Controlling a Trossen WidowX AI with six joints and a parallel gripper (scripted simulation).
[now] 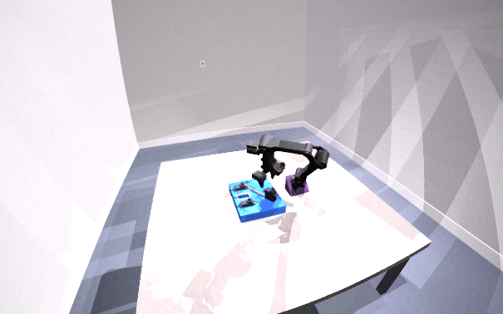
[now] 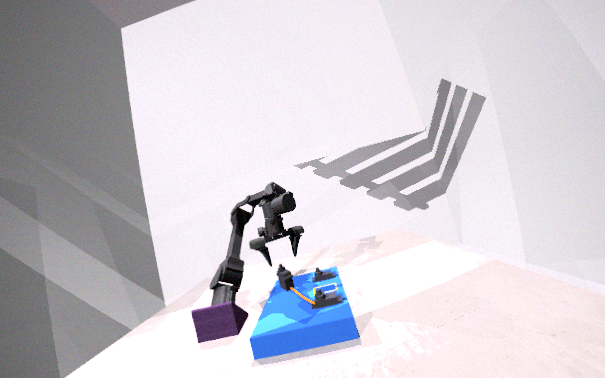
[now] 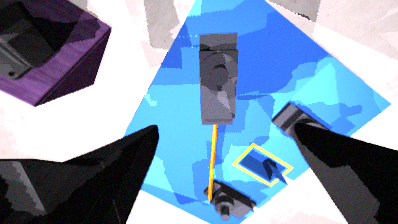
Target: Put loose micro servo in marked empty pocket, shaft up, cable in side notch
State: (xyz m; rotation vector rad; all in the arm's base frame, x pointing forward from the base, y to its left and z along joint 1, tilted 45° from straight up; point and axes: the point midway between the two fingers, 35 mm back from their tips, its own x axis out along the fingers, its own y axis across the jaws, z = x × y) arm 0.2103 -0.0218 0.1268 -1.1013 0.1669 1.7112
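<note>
Now: the blue deck 1 cm ahead of my gripper tip, 5 cm to the right of it and 12 cm below it.
</note>
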